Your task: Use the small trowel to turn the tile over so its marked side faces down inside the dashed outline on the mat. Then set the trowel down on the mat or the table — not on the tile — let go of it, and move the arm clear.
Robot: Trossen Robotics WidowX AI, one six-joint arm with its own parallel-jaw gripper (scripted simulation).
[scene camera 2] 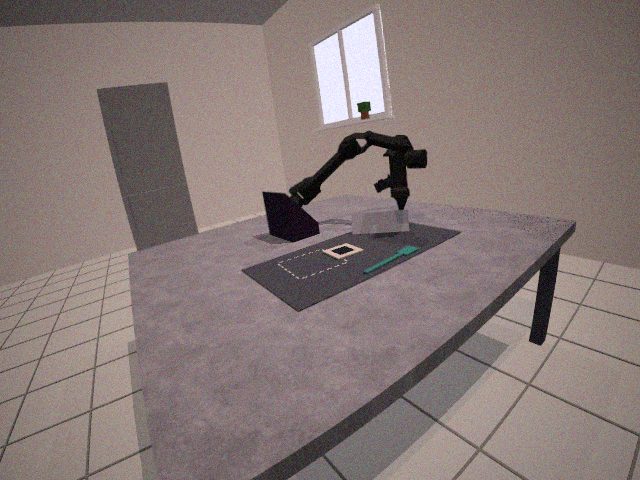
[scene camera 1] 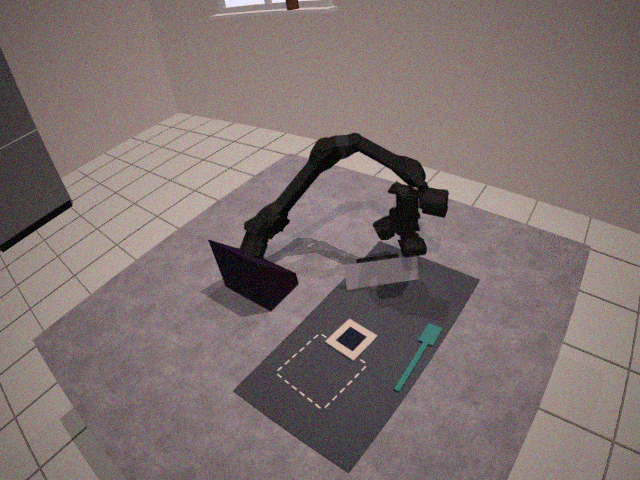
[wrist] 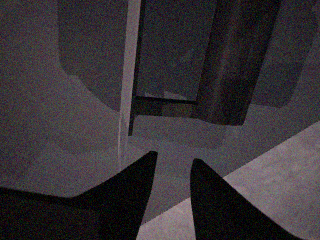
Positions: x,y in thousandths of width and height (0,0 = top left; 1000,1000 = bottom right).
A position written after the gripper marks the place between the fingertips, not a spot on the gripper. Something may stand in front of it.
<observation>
In view: the gripper (scene camera 1: 635,528), a tile (scene camera 1: 549,707) and a dark mat (scene camera 1: 621,653).
The gripper also shows in scene camera 2 (scene camera 2: 627,443) and in the wrist view (wrist: 545,677). The dark mat shows as well in scene camera 2 (scene camera 2: 468,611). The wrist view does not show the tile: it is out of frame.
</observation>
